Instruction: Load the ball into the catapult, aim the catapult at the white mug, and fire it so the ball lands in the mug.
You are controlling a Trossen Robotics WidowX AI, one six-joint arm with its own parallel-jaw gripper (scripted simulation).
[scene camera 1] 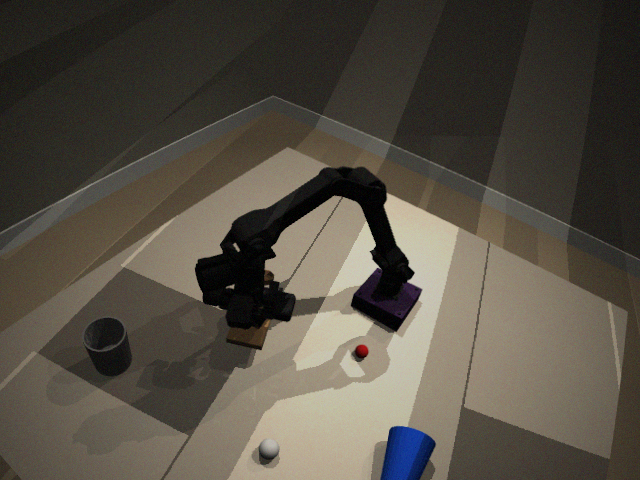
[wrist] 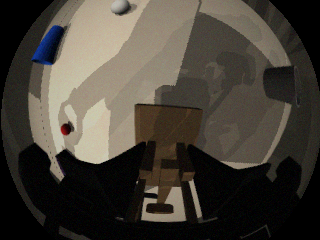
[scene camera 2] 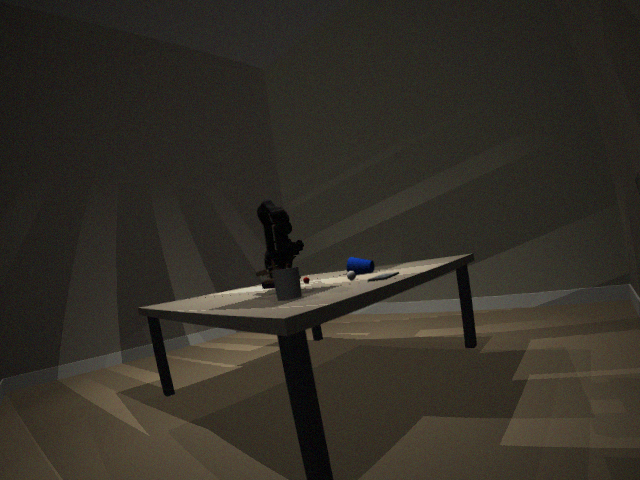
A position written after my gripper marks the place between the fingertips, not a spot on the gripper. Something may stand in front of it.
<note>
In view: my gripper [scene camera 1: 249, 323] and a wooden catapult [scene camera 1: 254, 337].
The wooden catapult shows as well in the wrist view [wrist: 168, 130]. My gripper also shows in the wrist view [wrist: 166, 146] and in scene camera 2 [scene camera 2: 287, 273].
</note>
